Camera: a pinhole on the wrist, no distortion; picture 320 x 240 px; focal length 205.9 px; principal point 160.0 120.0 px. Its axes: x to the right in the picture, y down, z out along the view. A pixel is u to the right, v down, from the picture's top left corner.
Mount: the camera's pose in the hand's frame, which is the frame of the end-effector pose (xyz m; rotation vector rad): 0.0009 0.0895 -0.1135 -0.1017 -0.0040 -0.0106
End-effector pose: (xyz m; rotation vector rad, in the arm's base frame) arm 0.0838 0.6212 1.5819 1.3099 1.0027 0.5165
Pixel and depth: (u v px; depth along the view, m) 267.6 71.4 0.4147
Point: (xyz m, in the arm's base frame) 0.4586 0.6317 1.5287
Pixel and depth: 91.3 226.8 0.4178
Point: 0.3219 0.4385 1.9408
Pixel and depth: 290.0 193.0 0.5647
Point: 0.6970 0.7528 1.7724
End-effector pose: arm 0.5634 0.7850 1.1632 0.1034 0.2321 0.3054
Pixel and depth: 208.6 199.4 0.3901
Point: 0.6333 1.0603 1.4327
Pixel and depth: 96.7 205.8 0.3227
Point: 0.4459 0.9859 1.4060
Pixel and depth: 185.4 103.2 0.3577
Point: 0.6355 0.8737 1.4048
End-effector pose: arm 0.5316 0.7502 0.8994 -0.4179 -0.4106 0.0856
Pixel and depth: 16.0 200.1 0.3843
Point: 0.1855 1.0567 0.8958
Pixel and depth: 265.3 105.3 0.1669
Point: 0.5882 0.8701 0.9376
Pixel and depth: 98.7 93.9 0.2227
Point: 0.4263 0.8582 0.9322
